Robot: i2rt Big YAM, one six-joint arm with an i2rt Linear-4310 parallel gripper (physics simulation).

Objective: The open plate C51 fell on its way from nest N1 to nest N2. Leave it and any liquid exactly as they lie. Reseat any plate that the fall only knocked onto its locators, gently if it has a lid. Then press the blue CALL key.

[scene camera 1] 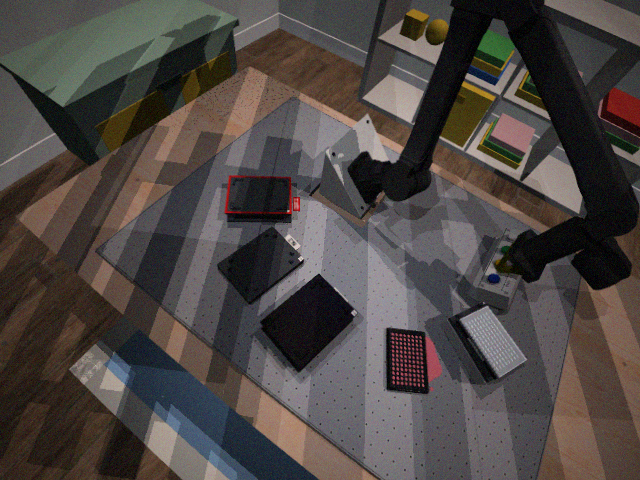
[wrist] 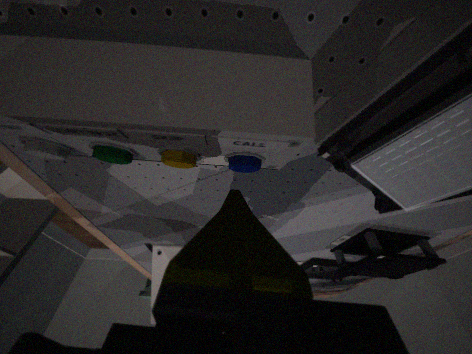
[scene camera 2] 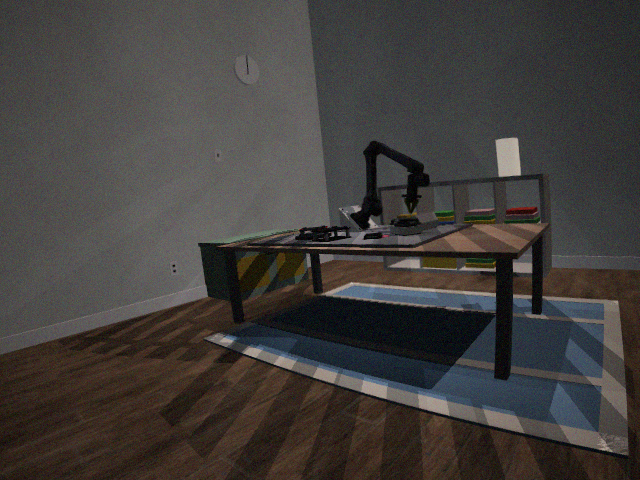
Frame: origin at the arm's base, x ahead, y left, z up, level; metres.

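Seen in the pictures: gripper, between the fingertips: (scene camera 1: 497, 269) (wrist: 233, 196) (scene camera 2: 410, 213); arm's base, origin of its link: (scene camera 1: 364, 177) (scene camera 2: 359, 221).
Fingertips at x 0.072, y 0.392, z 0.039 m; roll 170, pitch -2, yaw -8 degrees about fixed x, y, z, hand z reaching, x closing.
Note:
Offsets run from my fingertips to a thing's top centre. "spot": to the spot under its first point. Level surfaces: height alone.
My gripper (scene camera 1: 499, 265) (scene camera 2: 411, 211) (wrist: 233, 196) is shut and empty, its tips pointing at the key box {dx -0.066, dy +0.036, dz -0.006 m} (scene camera 1: 499, 298) (wrist: 160, 90). The blue CALL key {dx +0.008, dy +0.010, dz -0.015 m} (scene camera 1: 493, 278) (wrist: 245, 164) is close to the fingertips; contact cannot be made out. A dark plate with pink wells {dx +0.271, dy -0.073, dz -0.076 m} (scene camera 1: 407, 360) lies on the mat, with spilled pink liquid {spot: dx +0.237, dy -0.018, dz -0.089 m} (scene camera 1: 434, 361) at its right side in scene view 1. A pale plate {dx +0.156, dy +0.047, dz -0.002 m} (scene camera 1: 492, 341) (wrist: 420, 155) rests on a black nest {spot: dx +0.187, dy +0.022, dz -0.035 m} (scene camera 1: 471, 347) beside the key box; how fully it is seated is unclear.
The yellow key {dx -0.042, dy +0.012, dz -0.015 m} (wrist: 179, 159) and green key {dx -0.092, dy +0.015, dz -0.015 m} (wrist: 112, 154) stand in line with the blue one. A red-framed dark unit {dx +0.144, dy -0.580, dz -0.044 m} (scene camera 1: 259, 195) and two dark units {spot: dx +0.287, dy -0.456, dz -0.071 m} (scene camera 1: 261, 264) {spot: dx +0.341, dy -0.284, dz -0.037 m} (scene camera 1: 309, 322) stand on the perforated mat {dz -0.090 m} (scene camera 1: 356, 413). A white angled panel (scene camera 1: 338, 178) stands by the arm's base.

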